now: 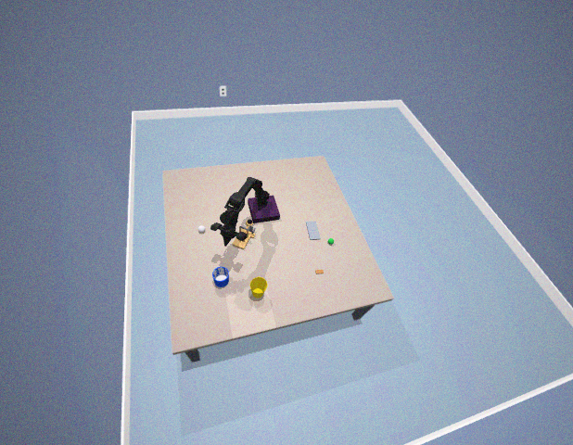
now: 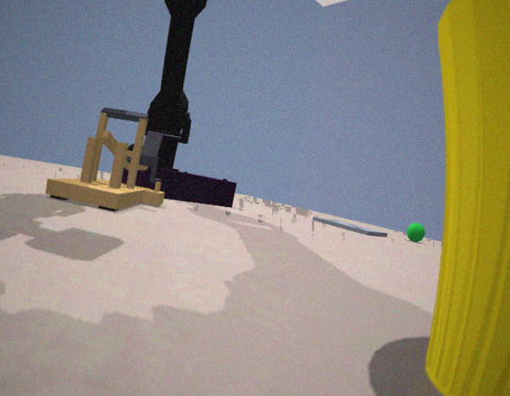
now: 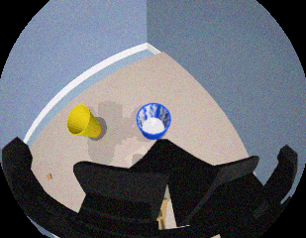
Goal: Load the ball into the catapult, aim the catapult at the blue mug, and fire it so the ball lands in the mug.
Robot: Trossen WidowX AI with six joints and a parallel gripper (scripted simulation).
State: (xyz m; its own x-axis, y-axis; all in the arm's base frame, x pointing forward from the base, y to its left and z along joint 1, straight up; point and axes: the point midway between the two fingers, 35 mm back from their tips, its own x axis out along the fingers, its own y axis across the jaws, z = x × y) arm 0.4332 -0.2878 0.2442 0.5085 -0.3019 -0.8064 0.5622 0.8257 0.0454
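The small black ball is 280 mm behind my gripper tip, 180 mm to the left of it and 210 mm below it. The rest, counted from my gripper tip: wooden catapult 220 mm behind, 160 mm to the left, 220 mm below; blue mug 80 mm ahead, 40 mm to the right, 240 mm below; yellow cup 190 mm ahead, 150 mm to the left, 240 mm below.
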